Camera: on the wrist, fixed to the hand. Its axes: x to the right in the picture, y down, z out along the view.
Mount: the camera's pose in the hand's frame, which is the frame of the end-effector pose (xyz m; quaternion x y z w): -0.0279 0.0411 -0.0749 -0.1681 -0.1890 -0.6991 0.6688
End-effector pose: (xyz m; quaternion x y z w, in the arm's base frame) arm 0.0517 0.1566 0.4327 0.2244 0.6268 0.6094 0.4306
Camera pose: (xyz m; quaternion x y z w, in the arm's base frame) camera -0.0045 0.0978 0.4710 -0.2453 0.3923 0.1695 0.8702
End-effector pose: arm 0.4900 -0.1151 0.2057 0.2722 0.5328 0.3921 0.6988
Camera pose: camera 0.4042 -0.1189 0.2320 -0.2338 0.3486 -0.1882 0.8879
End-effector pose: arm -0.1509 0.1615 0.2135 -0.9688 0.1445 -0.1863 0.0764
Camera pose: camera -0.2147 0.1241 0.2646 0.7970 0.5638 -0.0294 0.2147
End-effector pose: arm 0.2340 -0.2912 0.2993 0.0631 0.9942 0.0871 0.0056
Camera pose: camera 0.2651 -0.2675 0.3802 -0.6373 0.6933 0.2095 0.2631
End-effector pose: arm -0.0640 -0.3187 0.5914 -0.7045 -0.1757 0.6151 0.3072
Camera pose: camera -0.0014 -0.3832 0.5900 -0.2837 -0.7715 0.3002 0.4839
